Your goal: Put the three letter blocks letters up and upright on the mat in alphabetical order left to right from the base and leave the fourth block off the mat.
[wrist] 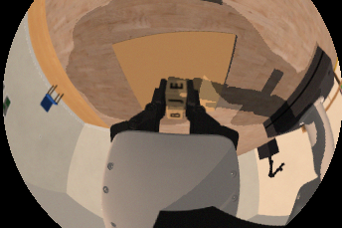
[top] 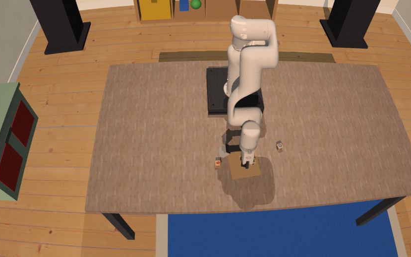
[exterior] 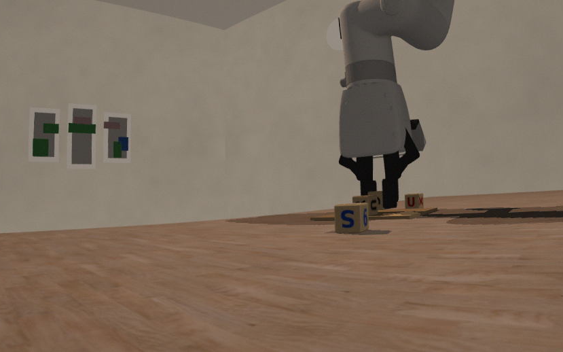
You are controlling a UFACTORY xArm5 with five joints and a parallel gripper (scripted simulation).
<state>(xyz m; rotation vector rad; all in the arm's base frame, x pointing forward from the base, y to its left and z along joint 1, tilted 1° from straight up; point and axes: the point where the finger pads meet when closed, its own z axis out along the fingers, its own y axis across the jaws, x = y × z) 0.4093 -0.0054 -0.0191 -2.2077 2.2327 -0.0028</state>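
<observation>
Right now my hand is 3 cm above the tan mat. Also, from my hand: letter block 12 cm to the right, 2 cm below.
</observation>
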